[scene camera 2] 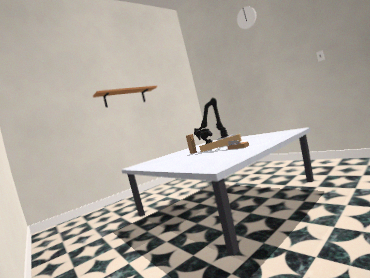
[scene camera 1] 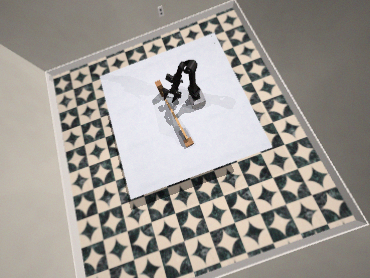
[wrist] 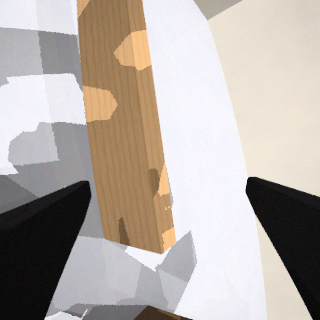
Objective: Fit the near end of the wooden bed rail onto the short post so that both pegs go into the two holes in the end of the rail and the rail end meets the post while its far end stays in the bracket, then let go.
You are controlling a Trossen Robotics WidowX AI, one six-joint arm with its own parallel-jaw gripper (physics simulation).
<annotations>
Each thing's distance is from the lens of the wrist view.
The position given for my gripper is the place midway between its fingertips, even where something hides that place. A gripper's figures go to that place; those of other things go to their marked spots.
my gripper (wrist: 169, 186): 10 cm
wooden bed rail (wrist: 123, 129): 12 cm
</annotations>
